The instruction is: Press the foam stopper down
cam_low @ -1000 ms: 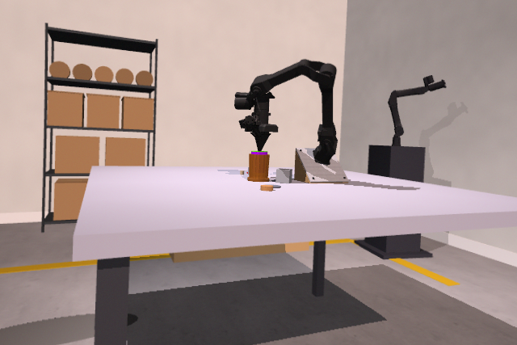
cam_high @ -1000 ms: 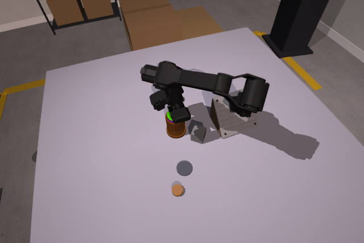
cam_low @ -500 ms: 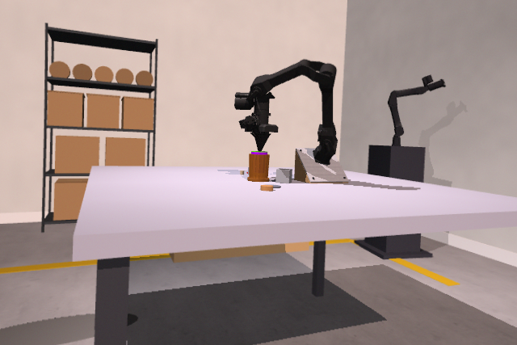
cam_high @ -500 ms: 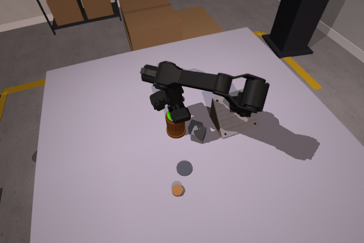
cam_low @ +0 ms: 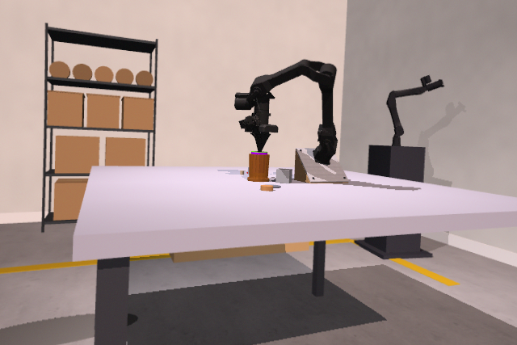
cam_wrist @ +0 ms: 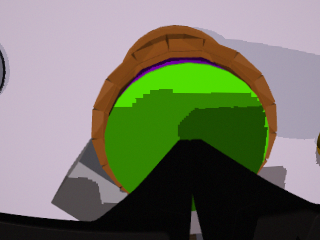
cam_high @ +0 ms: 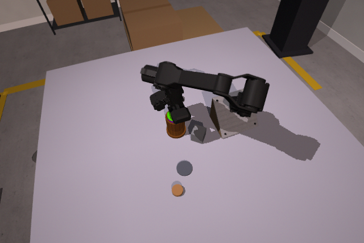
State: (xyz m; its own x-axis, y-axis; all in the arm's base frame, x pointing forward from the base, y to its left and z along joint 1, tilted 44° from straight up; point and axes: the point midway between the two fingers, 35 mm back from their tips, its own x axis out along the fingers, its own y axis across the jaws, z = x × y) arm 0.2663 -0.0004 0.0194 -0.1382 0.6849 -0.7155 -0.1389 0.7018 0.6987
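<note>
The bright green foam stopper lies 5 cm below my hand. From my hand the other things lie so: orange disc (4 cm ahead, 26 cm to the left, 14 cm below); grey cube (8 cm behind, 5 cm to the left, 12 cm below); dark grey disc (18 cm to the left, 14 cm below).
</note>
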